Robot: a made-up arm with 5 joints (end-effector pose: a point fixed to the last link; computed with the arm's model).
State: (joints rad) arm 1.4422 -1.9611 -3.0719 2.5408 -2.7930
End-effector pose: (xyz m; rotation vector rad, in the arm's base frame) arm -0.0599 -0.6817 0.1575 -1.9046 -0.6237 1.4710
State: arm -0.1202 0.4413 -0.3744 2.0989 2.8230
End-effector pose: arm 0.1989 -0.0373 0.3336 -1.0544 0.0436 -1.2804
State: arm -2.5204 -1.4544 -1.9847 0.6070 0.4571
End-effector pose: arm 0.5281 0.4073 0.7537 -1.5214 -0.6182 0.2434
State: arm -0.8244 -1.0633 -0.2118 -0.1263 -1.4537
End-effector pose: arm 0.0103 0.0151 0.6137 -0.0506 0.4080 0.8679
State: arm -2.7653 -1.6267 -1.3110 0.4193 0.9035
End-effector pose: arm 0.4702 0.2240 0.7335 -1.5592 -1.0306 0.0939
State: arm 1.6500 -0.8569 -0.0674 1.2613 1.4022
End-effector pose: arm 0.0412 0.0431 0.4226 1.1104 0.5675 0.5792
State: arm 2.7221 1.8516 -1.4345 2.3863 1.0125
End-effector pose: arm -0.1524 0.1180 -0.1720 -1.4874 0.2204 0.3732
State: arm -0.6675 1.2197 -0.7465 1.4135 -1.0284
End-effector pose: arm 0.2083 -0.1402 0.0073 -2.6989 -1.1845 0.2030
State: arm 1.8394 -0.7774 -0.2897 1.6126 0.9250
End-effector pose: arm 0.0226 0.0714 0.4642 0.7493 1.1139 0.9280
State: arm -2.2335 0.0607 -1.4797 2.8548 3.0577
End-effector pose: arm -0.1990 -0.2118 0.6396 1.1731 -0.3970 2.2039
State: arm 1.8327 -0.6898 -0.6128 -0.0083 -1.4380
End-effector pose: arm -0.0233 0.1461 0.7122 0.5353 -0.1915 -2.6802
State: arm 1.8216 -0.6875 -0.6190 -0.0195 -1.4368
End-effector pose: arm -0.0219 0.1466 0.7151 0.5334 -0.1746 -2.6956
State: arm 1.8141 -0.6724 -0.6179 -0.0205 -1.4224
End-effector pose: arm -0.0226 0.1533 0.7125 0.5152 -0.1997 -2.7043
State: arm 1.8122 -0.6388 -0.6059 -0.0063 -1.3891
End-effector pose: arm -0.0263 0.1687 0.7015 0.4735 -0.2867 -2.7020
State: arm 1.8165 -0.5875 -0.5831 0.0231 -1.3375
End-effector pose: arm -0.0328 0.1912 0.6813 0.4106 -0.4344 -2.6857
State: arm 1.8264 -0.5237 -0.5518 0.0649 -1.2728
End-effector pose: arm -0.0414 0.2163 0.6527 0.3362 -0.6278 -2.6535
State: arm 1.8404 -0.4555 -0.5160 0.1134 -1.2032
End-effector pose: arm -0.0508 0.2390 0.6189 0.2632 -0.8417 -2.6071
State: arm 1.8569 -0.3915 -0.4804 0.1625 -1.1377
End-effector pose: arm -0.0598 0.2557 0.5847 0.2034 -1.0484 -2.5512
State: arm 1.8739 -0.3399 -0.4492 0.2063 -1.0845
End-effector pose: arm -0.0672 0.2653 0.5552 0.1638 -1.2221 -2.4948
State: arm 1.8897 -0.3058 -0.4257 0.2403 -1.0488
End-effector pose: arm -0.0728 0.2691 0.5341 0.1449 -1.3450 -2.4467
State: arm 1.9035 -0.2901 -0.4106 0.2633 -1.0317
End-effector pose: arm -0.0765 0.2688 0.5223 0.1431 -1.4137 -2.4118
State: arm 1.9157 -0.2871 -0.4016 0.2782 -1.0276
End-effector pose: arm -0.0791 0.2664 0.5170 0.1515 -1.4441 -2.3875
